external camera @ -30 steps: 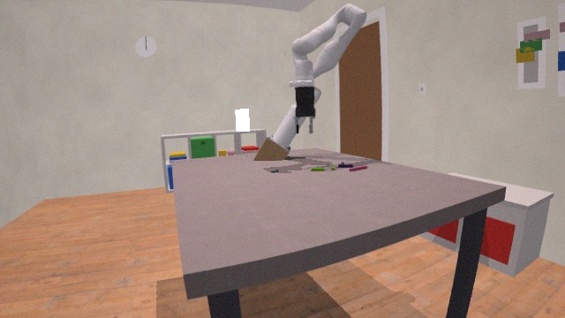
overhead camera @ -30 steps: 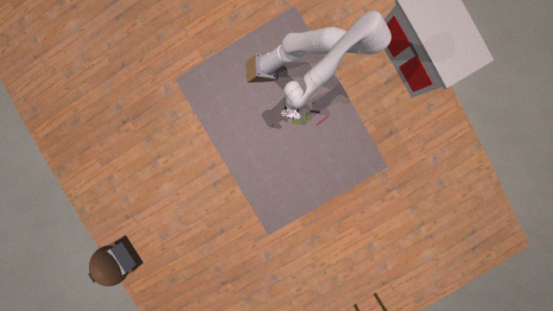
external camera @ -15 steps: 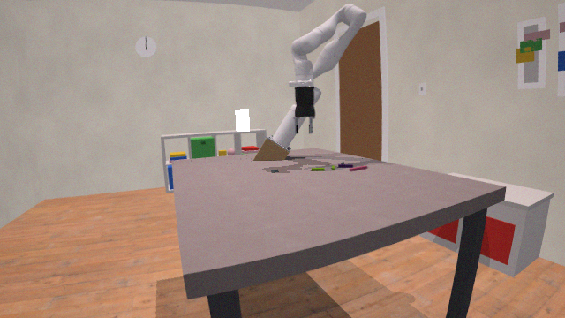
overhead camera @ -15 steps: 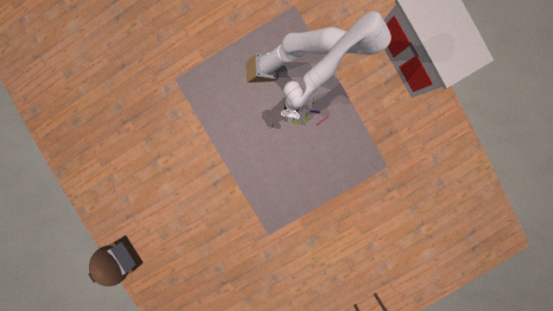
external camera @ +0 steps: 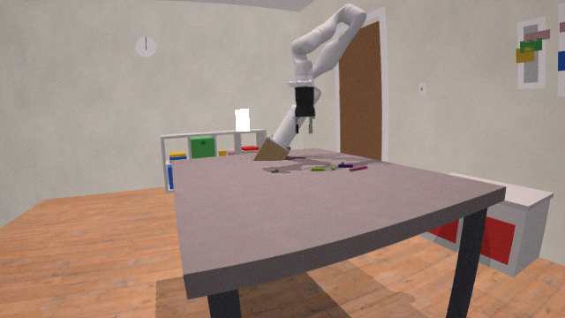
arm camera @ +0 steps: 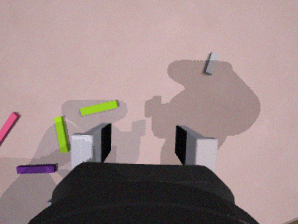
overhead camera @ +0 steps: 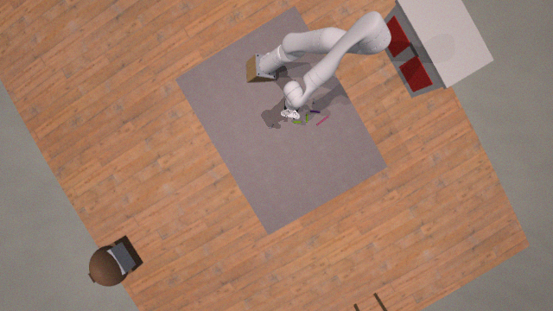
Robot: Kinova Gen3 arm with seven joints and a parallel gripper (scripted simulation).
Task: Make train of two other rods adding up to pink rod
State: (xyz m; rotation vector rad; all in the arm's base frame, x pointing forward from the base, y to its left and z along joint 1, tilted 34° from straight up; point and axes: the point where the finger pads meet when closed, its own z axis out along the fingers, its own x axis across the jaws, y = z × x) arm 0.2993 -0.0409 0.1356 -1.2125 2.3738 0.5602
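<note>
Now: hand 20 mm short of the dark grey rod, 120 mm to the left of it and 150 mm above it. Round my hand: pink rod 90 mm ahead, 190 mm to the left, 150 mm below; purple rod 20 mm ahead, 170 mm to the left, 150 mm below.
</note>
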